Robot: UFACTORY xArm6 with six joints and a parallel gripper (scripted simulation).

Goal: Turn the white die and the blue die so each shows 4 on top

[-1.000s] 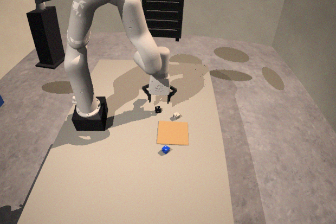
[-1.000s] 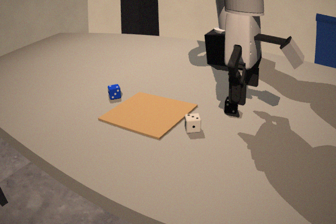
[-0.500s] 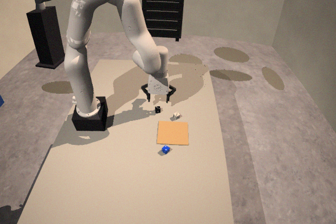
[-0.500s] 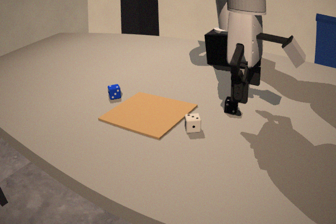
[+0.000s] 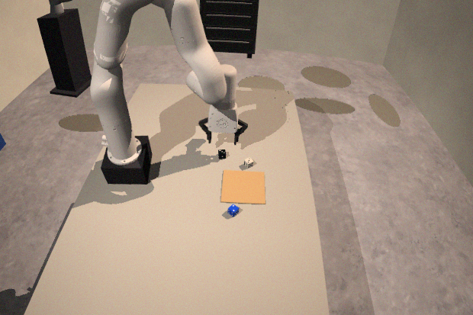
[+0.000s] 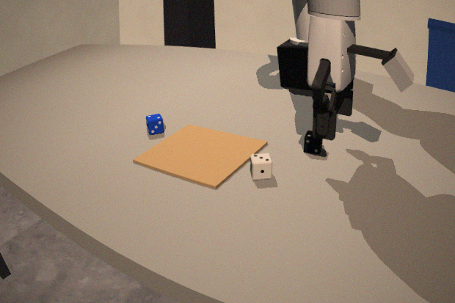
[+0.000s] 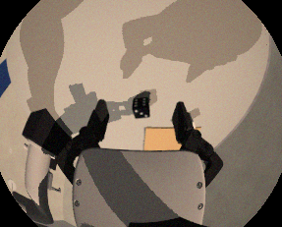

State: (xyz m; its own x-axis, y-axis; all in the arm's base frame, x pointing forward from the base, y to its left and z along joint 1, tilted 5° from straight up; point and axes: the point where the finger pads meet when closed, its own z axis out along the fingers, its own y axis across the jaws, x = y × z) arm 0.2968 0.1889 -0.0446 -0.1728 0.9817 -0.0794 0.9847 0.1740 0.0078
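My gripper is now 10 mm short of the black die, 30 mm to the left of it and 40 mm above it. Round my hand: white die (110 mm ahead, 50 mm to the right, 40 mm below); blue die (100 mm ahead, 260 mm to the right, 40 mm below); orange mat (110 mm ahead, 150 mm to the right, 50 mm below).
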